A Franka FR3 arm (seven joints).
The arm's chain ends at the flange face. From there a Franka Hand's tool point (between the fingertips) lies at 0.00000 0.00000 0.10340 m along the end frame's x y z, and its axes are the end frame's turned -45 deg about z.
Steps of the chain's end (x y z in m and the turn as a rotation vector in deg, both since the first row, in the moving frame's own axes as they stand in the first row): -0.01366 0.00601 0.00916 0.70 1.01 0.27; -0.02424 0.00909 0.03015 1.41 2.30 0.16; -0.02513 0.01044 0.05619 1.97 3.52 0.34; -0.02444 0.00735 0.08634 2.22 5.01 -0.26
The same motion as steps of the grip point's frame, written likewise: -0.01173 -0.00501 0.00914 -0.22 1.21 0.27; -0.01884 -0.00957 0.03004 -0.63 2.62 0.16; -0.01816 -0.00839 0.05593 -1.10 3.88 0.34; -0.01326 -0.00855 0.08587 -1.97 5.11 -0.26
